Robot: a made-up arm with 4 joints.
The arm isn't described. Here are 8 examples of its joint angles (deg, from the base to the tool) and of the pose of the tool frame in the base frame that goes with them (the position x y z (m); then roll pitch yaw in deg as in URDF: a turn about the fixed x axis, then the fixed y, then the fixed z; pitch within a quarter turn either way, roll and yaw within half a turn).
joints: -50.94 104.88 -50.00 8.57
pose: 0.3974 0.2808 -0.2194 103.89 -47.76 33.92
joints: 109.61 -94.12 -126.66 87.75
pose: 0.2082 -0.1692 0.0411 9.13 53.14 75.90
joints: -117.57 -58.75 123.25 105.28
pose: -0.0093 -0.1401 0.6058 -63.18 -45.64 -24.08
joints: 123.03 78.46 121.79 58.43
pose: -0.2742 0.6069 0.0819 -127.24 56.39 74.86
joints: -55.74 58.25 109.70 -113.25
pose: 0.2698 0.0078 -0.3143 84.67 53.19 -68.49
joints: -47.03 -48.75 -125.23 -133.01
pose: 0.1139 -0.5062 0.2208 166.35 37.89 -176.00
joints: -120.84 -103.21 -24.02 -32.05
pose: 0.1206 0.4131 0.5786 -72.36 23.35 115.03
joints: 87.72 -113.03 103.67 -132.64
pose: -0.1403 -0.2683 0.5367 -76.43 -63.41 34.15
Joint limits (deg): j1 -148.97..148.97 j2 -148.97..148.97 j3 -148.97..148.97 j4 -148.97..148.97
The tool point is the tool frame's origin. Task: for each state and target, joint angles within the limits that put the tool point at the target. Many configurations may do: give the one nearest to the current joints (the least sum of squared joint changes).
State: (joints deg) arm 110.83 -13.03 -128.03 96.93
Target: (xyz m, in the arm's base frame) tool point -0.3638 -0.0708 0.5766
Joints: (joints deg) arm 99.47 18.57 -104.02 94.85
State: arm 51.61 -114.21 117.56 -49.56
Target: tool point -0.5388 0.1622 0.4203
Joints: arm 79.69 -78.86 87.54 -37.84
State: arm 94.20 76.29 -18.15 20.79
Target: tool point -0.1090 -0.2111 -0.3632
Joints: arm 111.05 86.92 -10.73 -28.53
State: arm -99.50 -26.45 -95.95 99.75
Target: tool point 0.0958 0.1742 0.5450
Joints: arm -71.39 -17.99 -106.40 83.13
